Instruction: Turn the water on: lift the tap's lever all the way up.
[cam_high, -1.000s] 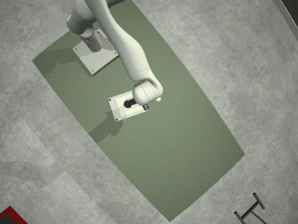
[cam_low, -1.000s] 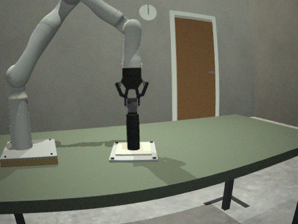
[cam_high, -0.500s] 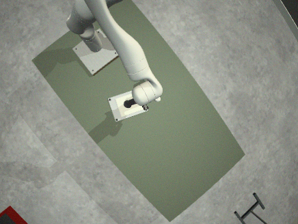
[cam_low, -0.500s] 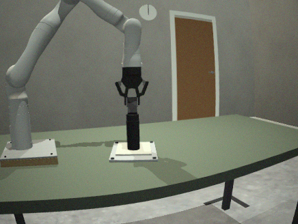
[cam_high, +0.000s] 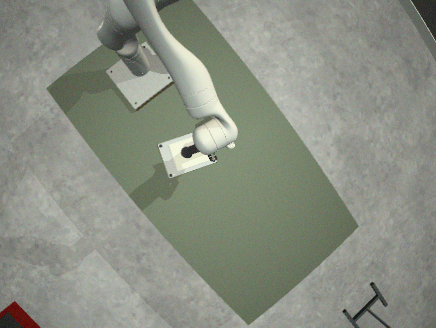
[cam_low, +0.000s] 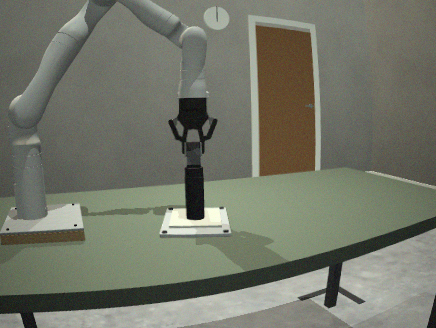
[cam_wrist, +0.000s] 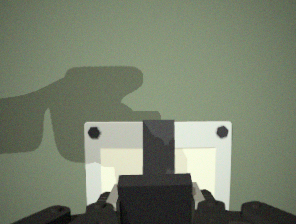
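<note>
Right now my hand is 30 mm to the left of the lever, 10 mm past it and 10 mm above it. Round my hand: tap 70 mm below, 60 mm to the right, 20 mm behind.
</note>
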